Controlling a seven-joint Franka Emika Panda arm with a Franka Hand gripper.
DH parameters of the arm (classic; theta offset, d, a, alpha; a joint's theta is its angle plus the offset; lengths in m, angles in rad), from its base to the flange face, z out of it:
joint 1: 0 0.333 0 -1.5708
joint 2: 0 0 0 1.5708
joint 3: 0 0.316 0.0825 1.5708
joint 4: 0 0 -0.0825 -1.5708
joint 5: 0 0.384 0 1.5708
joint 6: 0 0 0.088 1.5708
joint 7: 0 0.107 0 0
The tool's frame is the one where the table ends.
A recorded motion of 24 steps. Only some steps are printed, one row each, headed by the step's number.
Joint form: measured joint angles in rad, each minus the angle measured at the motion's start. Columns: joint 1, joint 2, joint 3, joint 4, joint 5, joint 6, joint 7.
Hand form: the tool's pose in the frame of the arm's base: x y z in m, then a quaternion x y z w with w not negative. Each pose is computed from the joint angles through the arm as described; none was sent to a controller.
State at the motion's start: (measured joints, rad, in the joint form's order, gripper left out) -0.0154 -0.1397 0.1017 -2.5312 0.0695 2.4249 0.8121
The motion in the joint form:
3: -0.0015 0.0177 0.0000 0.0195 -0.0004 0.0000 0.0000
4: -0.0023 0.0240 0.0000 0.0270 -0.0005 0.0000 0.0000
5: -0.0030 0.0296 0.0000 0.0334 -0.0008 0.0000 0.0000
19: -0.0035 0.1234 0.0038 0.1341 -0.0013 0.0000 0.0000
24: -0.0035 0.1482 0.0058 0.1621 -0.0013 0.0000 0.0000
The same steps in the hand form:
3: 0.4560 0.0386 0.3284 -0.92480 0.37968 -0.00836 0.02285
4: 0.4585 0.0385 0.3287 -0.92466 0.37997 -0.00879 0.02338
5: 0.4606 0.0384 0.3288 -0.92458 0.38015 -0.00908 0.02372
19: 0.4926 0.0430 0.3260 -0.92523 0.37812 -0.01023 0.02947
24: 0.5014 0.0448 0.3254 -0.92555 0.37715 -0.01108 0.03141

